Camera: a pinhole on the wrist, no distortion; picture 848 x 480 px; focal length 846.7 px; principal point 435.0 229.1 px. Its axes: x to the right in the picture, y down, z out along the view. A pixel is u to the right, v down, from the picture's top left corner.
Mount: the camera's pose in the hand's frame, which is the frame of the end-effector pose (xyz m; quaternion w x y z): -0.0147 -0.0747 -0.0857 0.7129 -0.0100 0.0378 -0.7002
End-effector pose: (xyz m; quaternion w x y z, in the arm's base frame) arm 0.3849 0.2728 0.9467 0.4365 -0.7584 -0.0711 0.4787
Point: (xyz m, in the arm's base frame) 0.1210 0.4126 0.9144
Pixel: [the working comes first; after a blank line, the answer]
In the camera's frame: -0.1107 -0.0544 0.3750

185 106
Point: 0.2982 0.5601 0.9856
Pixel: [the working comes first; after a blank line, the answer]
In the camera's frame: 0.0905 0.0703 0.3278

669 411
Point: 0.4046 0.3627 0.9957
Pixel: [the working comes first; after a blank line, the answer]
In the camera's frame: 0.0179 0.0316 0.1189

563 454
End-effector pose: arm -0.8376 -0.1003 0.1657 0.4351 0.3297 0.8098 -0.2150
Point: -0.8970 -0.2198 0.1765
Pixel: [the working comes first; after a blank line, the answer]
In the camera's frame: 0.0461 -0.0211 0.1232

752 84
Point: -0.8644 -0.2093 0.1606
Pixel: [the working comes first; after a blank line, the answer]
In the camera's frame: 0.0137 -0.0179 0.1423

517 123
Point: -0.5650 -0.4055 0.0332
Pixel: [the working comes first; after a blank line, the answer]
In the camera's frame: -0.0902 -0.1214 0.4928

280 21
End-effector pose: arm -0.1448 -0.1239 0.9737 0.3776 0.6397 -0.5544 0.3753
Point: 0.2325 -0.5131 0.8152
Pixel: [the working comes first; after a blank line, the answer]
In the camera's frame: 0.2515 0.0362 0.5416

828 286
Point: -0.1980 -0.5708 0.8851
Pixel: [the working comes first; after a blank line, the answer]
In the camera's frame: -0.1850 0.0877 0.5228

135 371
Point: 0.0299 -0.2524 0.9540
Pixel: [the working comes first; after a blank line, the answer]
In the camera's frame: 0.0795 0.0531 0.2280

730 426
